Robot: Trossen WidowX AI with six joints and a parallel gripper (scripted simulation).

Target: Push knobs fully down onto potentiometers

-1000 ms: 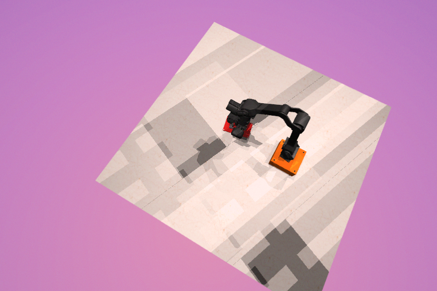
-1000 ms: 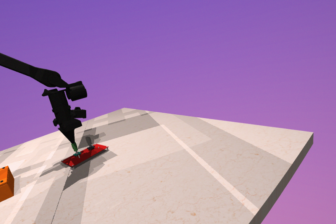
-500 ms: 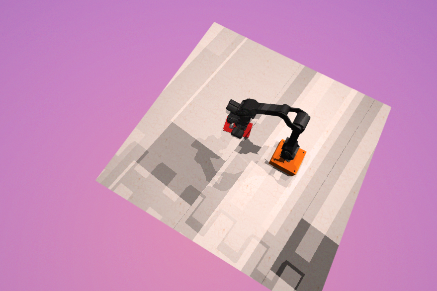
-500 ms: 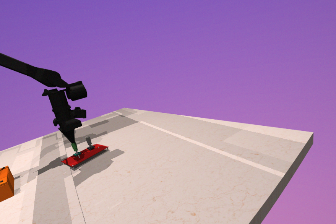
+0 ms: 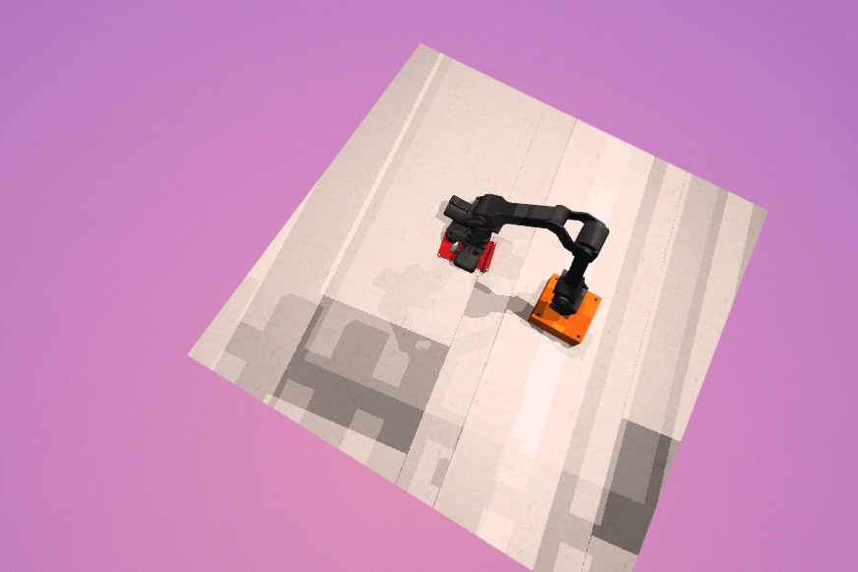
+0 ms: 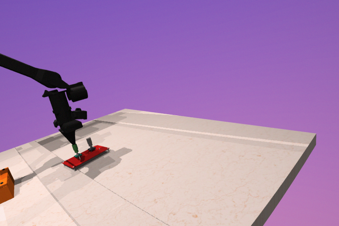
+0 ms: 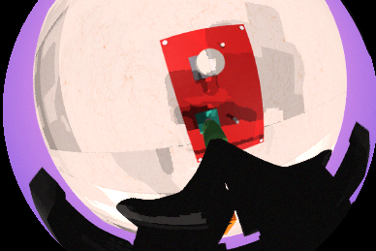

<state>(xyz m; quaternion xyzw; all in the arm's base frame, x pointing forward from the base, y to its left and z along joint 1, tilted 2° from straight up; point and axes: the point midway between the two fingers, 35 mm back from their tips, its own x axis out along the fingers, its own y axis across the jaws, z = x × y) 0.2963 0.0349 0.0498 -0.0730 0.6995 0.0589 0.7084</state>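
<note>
The green knob lies 2 cm below my gripper tip. The rest, counted from my gripper tip: grey knob: 6 cm ahead, 1 cm to the left, 1 cm below.
</note>
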